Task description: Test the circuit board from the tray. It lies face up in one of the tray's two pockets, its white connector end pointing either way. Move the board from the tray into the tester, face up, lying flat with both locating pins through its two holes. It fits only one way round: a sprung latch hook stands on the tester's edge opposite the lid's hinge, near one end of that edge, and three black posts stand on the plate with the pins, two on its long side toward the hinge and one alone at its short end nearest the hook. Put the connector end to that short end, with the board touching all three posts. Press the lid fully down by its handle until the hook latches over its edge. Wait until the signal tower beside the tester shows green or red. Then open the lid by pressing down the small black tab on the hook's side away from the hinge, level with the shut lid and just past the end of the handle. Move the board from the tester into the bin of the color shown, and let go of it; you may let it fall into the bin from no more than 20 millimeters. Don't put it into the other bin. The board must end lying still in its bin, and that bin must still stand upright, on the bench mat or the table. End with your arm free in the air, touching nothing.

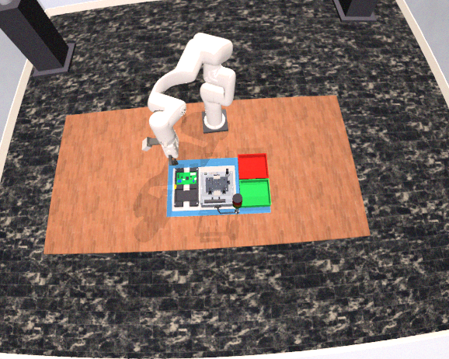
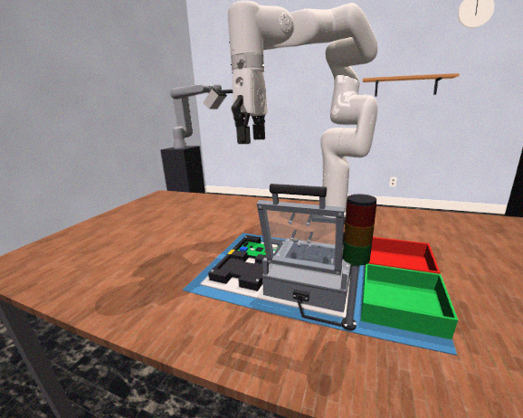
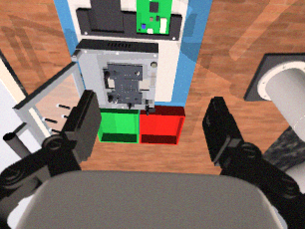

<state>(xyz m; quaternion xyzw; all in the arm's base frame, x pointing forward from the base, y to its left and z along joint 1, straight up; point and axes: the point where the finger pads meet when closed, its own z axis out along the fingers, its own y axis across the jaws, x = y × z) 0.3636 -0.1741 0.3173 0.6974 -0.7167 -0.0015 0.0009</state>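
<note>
My hand is 310 mm above the green circuit board. Round my hand: small black tab: 230 mm to the left, 240 mm below; clear lid: 190 mm ahead, 160 mm to the left, 150 mm below; tester plate: 70 mm ahead, 170 mm to the left, 260 mm below.
</note>
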